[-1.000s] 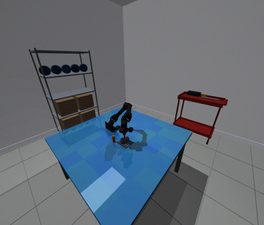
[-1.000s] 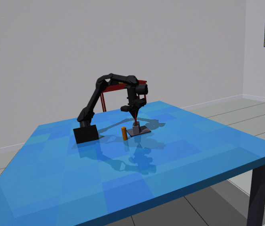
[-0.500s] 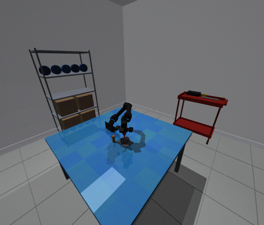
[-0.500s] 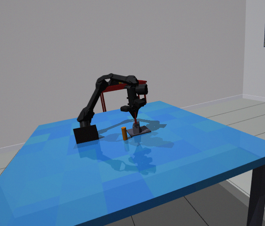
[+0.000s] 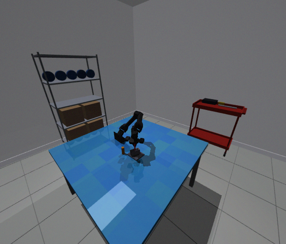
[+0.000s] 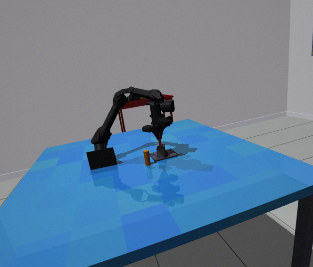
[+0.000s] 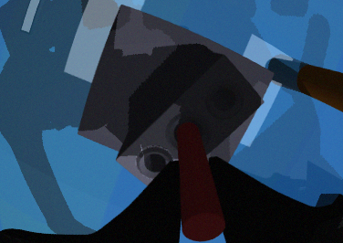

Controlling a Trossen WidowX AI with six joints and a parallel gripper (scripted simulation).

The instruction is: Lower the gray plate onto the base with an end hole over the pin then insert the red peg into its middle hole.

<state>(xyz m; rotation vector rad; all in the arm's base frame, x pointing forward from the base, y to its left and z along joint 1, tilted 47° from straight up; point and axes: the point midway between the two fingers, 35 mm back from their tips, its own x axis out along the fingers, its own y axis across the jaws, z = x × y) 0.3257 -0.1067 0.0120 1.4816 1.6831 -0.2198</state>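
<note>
My gripper tip is now right at the red peg. Also, from my gripper tip: orange cylinder: 100 mm behind, 70 mm to the right, 60 mm below; gray plate: 50 mm below; dark base: 10 mm ahead, 10 mm to the left, 90 mm below.
</note>
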